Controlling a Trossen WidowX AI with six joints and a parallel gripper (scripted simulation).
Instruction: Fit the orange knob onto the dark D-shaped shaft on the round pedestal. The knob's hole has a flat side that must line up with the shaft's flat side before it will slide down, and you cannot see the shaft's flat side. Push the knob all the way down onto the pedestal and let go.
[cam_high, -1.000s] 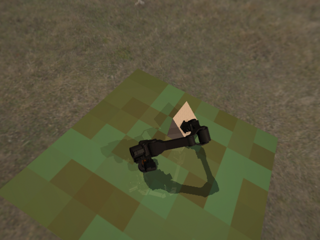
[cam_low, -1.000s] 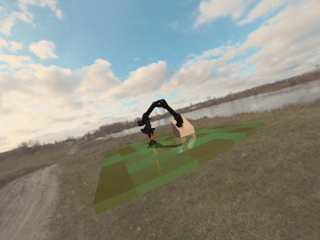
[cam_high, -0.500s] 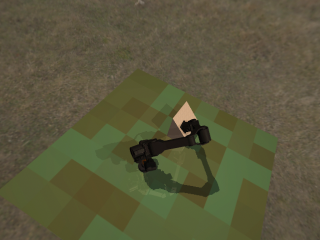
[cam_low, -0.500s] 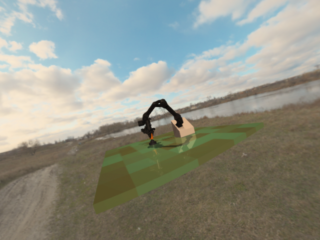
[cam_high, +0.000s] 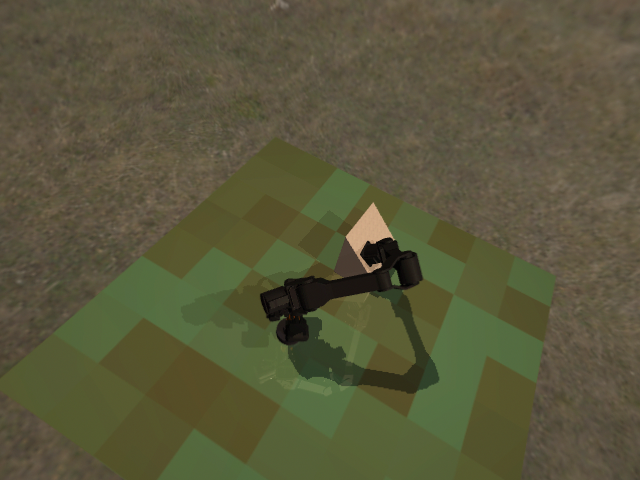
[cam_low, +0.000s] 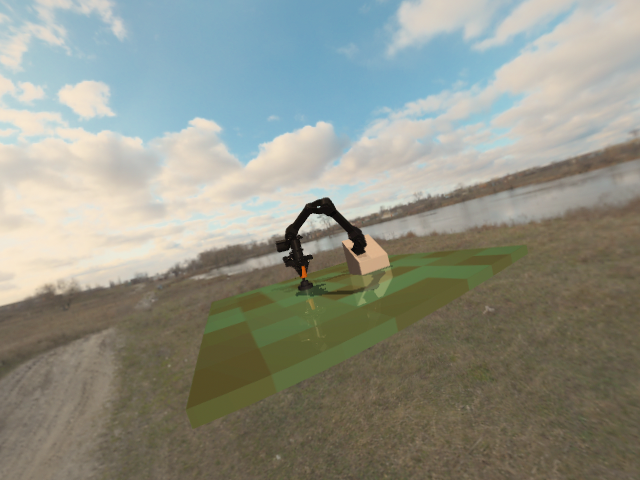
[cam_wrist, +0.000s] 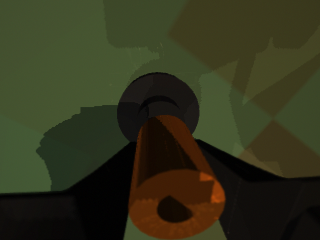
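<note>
My gripper tip is now 20 mm below the orange knob. From my gripper tip the other things lie so: dark round pedestal (40 mm below).
</note>
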